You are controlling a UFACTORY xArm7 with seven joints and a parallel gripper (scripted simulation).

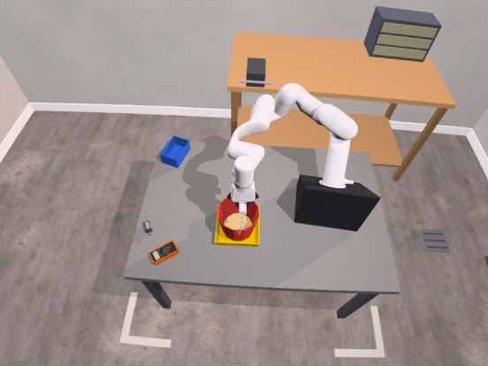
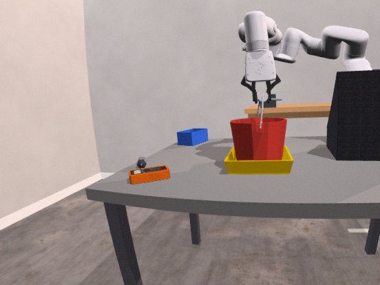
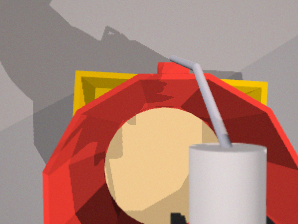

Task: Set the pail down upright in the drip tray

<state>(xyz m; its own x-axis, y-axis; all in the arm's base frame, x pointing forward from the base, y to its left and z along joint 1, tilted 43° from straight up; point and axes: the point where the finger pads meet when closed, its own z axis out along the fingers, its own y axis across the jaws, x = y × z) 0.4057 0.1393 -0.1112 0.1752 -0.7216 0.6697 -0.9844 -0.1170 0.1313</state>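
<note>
Now: hand 1 cm short of the grey wire handle and 3 cm above it. Round my hand: dark grey object: 45 cm ahead, 9 cm to the left, 22 cm below; then yellow drip tray: 2 cm ahead, 22 cm below; then red pail: 1 cm ahead, 9 cm below.
</note>
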